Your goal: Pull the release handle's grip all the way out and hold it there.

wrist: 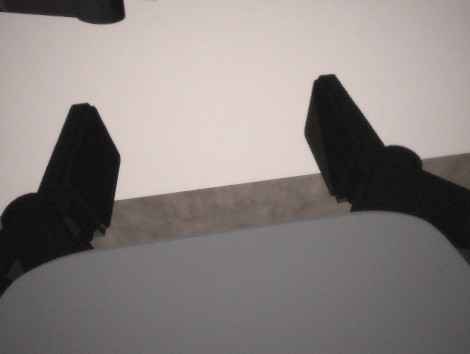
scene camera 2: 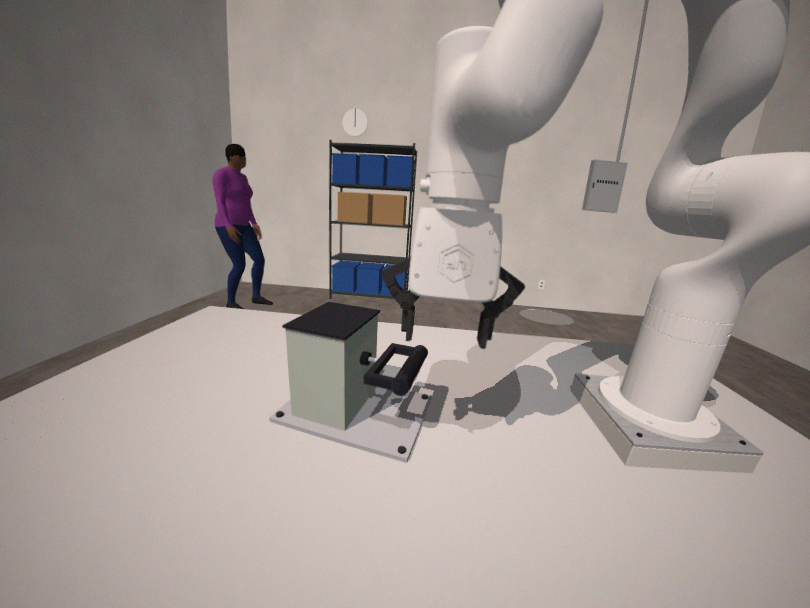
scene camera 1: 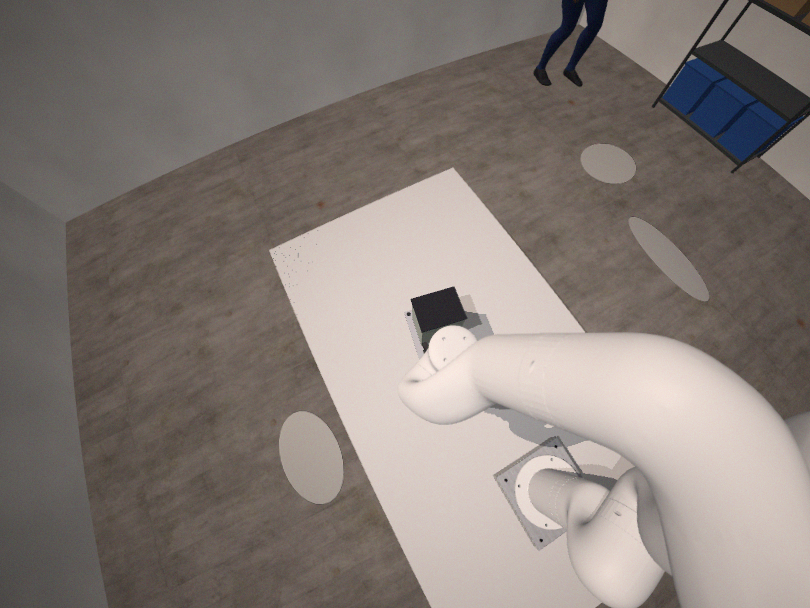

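The release handle's black grip bar [scene camera 2: 411, 370] sits at the end of a black frame on the right side of a pale green box [scene camera 2: 318, 376] with a black top [scene camera 1: 438, 308]. A short stretch of light rod shows between the box's collar and the frame. In the wrist view, part of the black handle [wrist: 102, 11] shows at the top left edge. My gripper [scene camera 2: 446, 340] [wrist: 210, 117] is open and empty, pointing down. In scene camera 2 its fingertips are a little above the grip's height, the left one near the grip's top end. The arm hides the grip in scene camera 1.
The box stands on a grey base plate [scene camera 2: 340, 439] with dark bolts, on the white table [scene camera 1: 366, 261] [scene camera 2: 196, 510]. The robot's own base [scene camera 2: 693, 454] stands to the right. A person [scene camera 2: 235, 209] and a shelf rack [scene camera 2: 330, 215] are behind the table.
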